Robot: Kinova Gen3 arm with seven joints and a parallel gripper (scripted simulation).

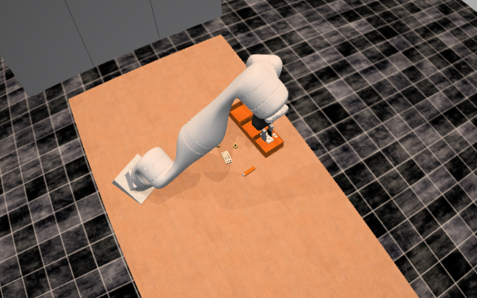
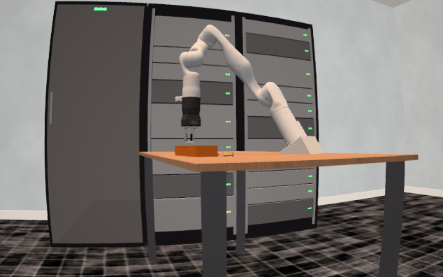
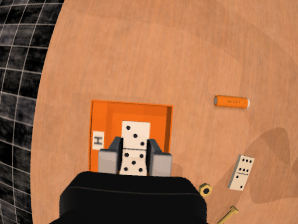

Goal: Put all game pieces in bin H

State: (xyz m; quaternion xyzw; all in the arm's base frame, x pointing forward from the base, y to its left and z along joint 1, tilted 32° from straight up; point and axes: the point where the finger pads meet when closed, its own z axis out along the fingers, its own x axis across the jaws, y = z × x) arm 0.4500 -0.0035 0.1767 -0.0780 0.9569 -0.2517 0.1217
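My gripper is now 150 mm past the white spotted game piece, 70 mm above it and 30 mm to the right of it. The rest, counted from my hand: nut (100 mm behind, 70 mm below, 50 mm to the left); orange battery (120 mm behind, 70 mm to the right, 60 mm below); bin H (80 mm to the left, 50 mm below).
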